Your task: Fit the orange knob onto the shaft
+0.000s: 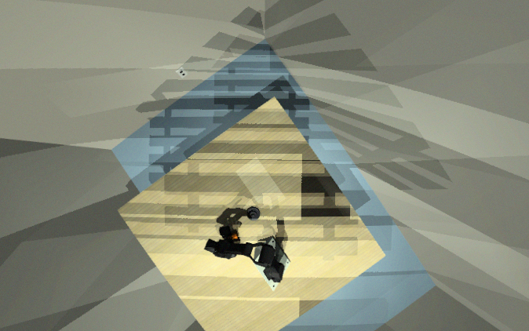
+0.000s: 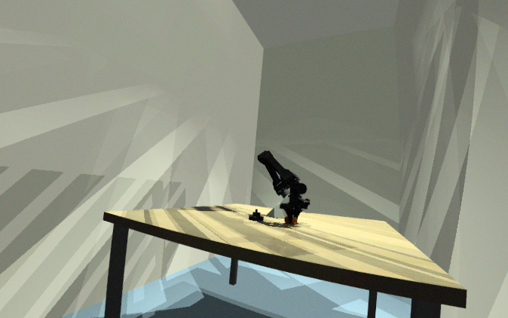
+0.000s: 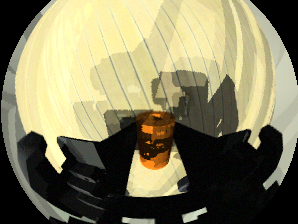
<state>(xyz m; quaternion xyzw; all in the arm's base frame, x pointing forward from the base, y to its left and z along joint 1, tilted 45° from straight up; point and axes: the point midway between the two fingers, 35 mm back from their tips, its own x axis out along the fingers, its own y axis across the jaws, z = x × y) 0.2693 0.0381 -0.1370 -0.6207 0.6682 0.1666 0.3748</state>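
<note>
Right now the orange knob is 1 cm to the right of my gripper tip and 1 cm above it. The rest, counted from my gripper tip: dark round pedestal (21 cm to the right, 5 cm ahead, 2 cm above).
</note>
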